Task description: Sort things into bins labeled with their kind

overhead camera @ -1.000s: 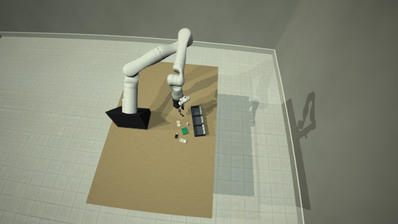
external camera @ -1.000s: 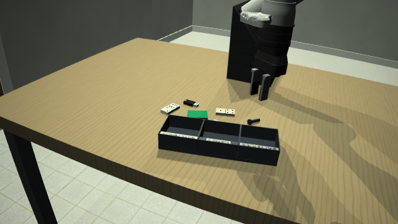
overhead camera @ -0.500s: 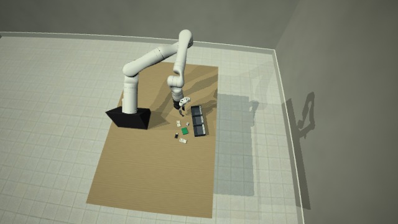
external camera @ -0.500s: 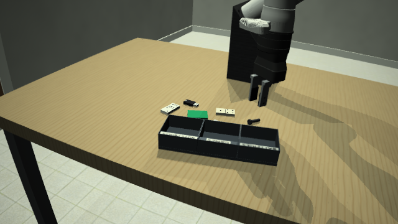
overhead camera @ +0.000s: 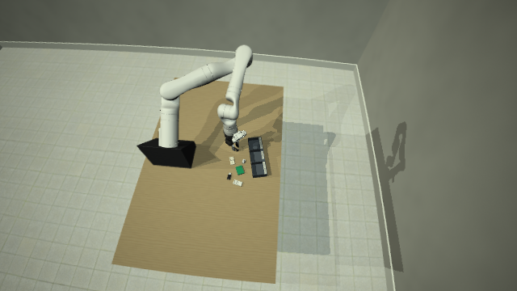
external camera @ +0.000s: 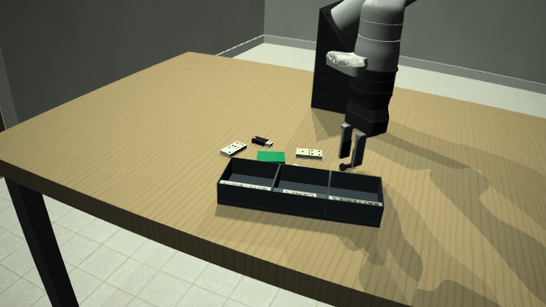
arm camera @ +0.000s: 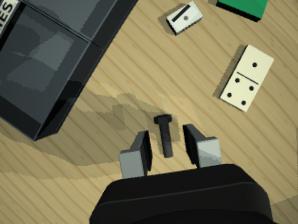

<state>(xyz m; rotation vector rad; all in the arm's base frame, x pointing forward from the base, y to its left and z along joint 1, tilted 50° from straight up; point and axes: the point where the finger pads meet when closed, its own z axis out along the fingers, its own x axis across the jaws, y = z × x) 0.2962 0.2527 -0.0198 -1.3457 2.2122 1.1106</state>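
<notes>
Right now the black bolt is 1 cm ahead of my hand and 3 cm below it. Also, from my hand: domino: 8 cm to the right, 3 cm below; then black three-part bin: 14 cm ahead, 3 cm to the right, 1 cm below; then small white thing: 7 cm ahead, 7 cm to the right, 2 cm below.
</notes>
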